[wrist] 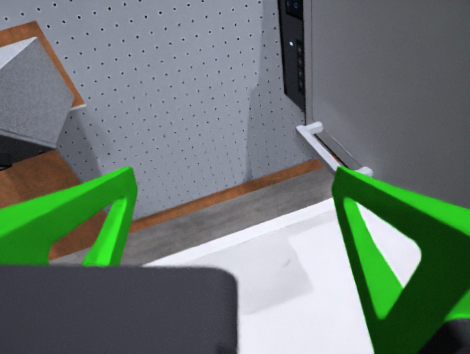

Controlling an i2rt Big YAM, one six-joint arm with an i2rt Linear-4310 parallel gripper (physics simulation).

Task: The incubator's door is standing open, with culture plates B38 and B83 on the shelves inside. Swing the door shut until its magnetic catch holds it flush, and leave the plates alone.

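Places are measured from the arm's base along level axes (x left, y back, z up), in centimetres.
Where they show: gripper, fingertip midpoint: (234, 178).
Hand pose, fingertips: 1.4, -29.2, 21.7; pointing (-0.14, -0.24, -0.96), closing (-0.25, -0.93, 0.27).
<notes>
Each offset is from my fingertips to the centre of the thing, as dx, dy, dz. "pt": to the spot under its first point.
The incubator's door @[pt -5.8, -18.3, -12.1] (390, 75) is a large plain grey panel filling the upper right of the wrist view. Its pale bar handle @[pt -18.2, -14.0, -19.4] (318, 148) stands out from the door near its lower left corner. A black control strip @[pt -12.9, -19.8, -38.6] (294, 60) of the incubator shows along the door's left edge. Whether the door lies flush cannot be told from this angle. Culture plates B38 and B83 do not show. My gripper (234, 178) is open, with nothing seen between its green fingers. The right fingertip overlaps the lower end of the handle in the view; whether they touch cannot be told.
A grey pegboard wall (175, 100) stands behind. A grey box-shaped device (32, 95) is at the upper left, by brown wooden surfaces. A brown strip and a grey band run along the wall's foot, with a white surface (265, 325) nearer. A dark block (115, 310) covers the lower left.
</notes>
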